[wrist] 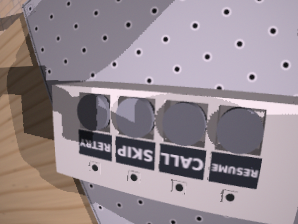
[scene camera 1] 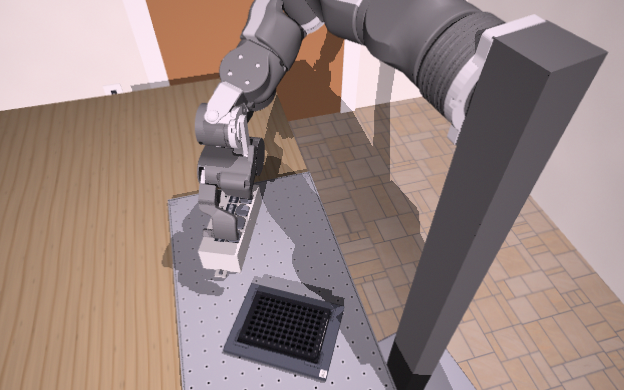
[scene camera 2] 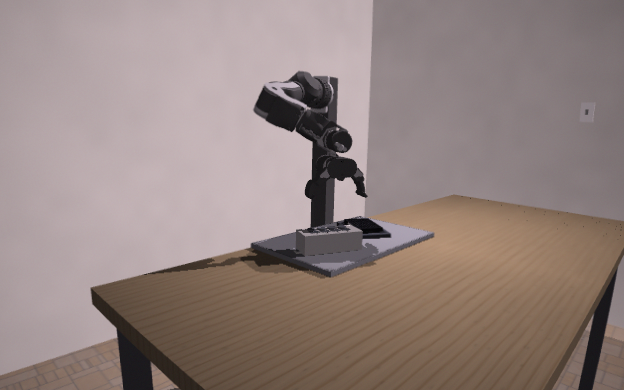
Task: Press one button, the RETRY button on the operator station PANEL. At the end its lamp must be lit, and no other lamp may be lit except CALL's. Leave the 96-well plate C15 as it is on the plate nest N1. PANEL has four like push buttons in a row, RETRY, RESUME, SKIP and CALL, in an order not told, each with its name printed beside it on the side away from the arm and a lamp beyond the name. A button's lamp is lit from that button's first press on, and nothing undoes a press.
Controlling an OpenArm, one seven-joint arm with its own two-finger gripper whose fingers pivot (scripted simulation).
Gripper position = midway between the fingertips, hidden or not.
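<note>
The gripper (scene camera 1: 234, 199) is visible, and scene camera 2 shows the gripper (scene camera 2: 336, 197) as well. Scene camera 1 also shows a white operator panel (scene camera 1: 218, 254), a dark arm column (scene camera 1: 533, 80) and a black 96-well plate C15 (scene camera 1: 313, 312). Scene camera 2 likewise shows the dark arm column (scene camera 2: 322, 208). In the wrist view the black 96-well plate C15 is out of frame.
</note>
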